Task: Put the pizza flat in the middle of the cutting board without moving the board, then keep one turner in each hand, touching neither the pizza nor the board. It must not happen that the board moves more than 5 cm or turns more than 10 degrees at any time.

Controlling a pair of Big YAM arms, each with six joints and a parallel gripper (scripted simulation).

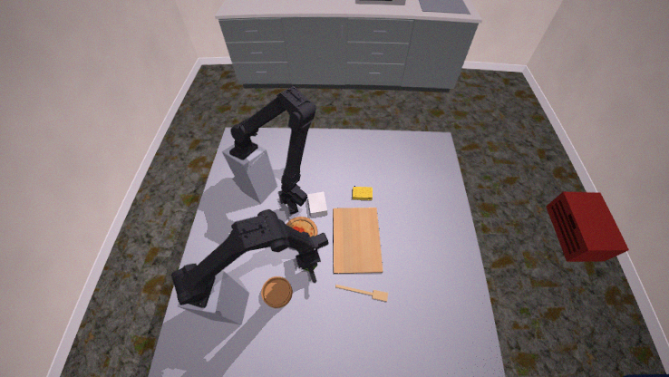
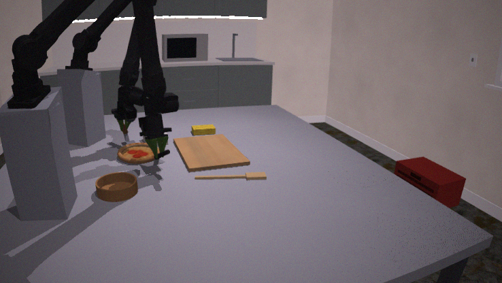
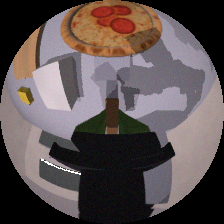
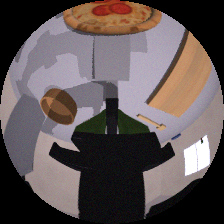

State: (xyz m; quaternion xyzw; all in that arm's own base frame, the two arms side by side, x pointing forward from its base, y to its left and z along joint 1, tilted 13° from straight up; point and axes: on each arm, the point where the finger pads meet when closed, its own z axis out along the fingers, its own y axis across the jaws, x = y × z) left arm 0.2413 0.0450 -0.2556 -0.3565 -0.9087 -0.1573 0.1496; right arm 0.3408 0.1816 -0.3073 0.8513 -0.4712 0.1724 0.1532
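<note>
Now: right hand 270 mm short of the wooden spatula, 70 mm to the left of it and 70 mm above it. The rest, counted from my right hand: black-handled turner: 10 mm to the left, 10 mm below; then pizza: 200 mm to the left, 90 mm behind, 60 mm below; then wooden bowl: 150 mm behind, 110 mm to the right, 60 mm below.
</note>
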